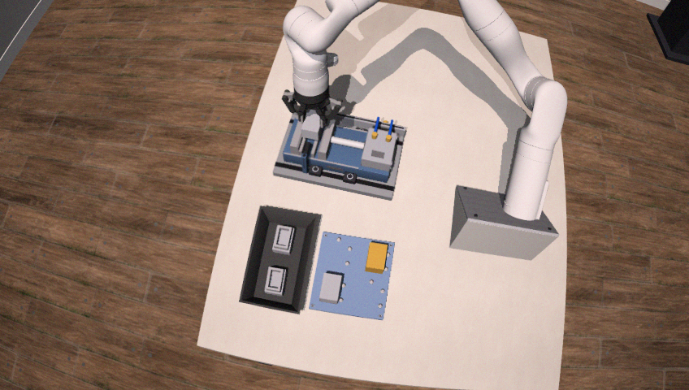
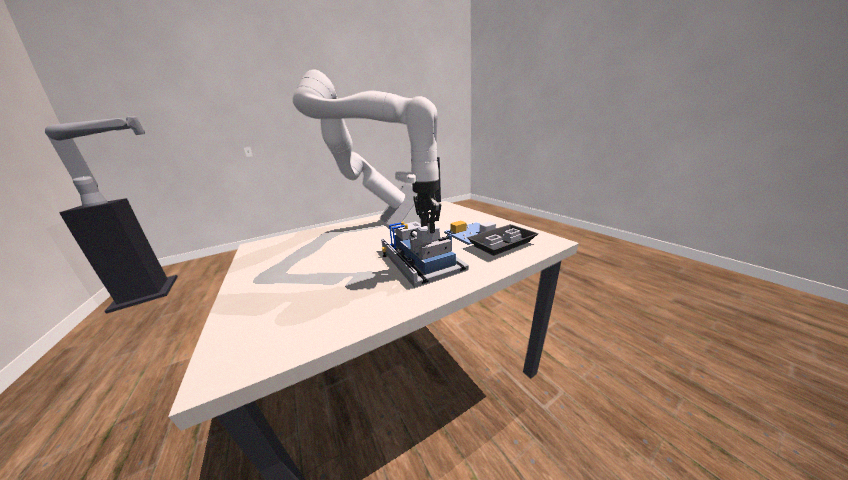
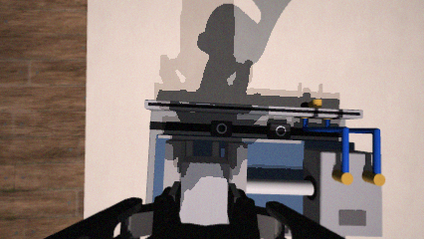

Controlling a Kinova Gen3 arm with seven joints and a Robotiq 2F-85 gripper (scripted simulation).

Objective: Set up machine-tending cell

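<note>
Now: hand 80 mm past the white rod, 20 mm to the right of it and 60 mm above it. The rest, counted from my hand: hose block 160 mm behind, 30 mm to the left, 60 mm below; then blue vise 70 mm behind, 20 mm to the left, 100 mm below; then brass blank 170 mm behind, 290 mm to the left, 120 mm below.
</note>
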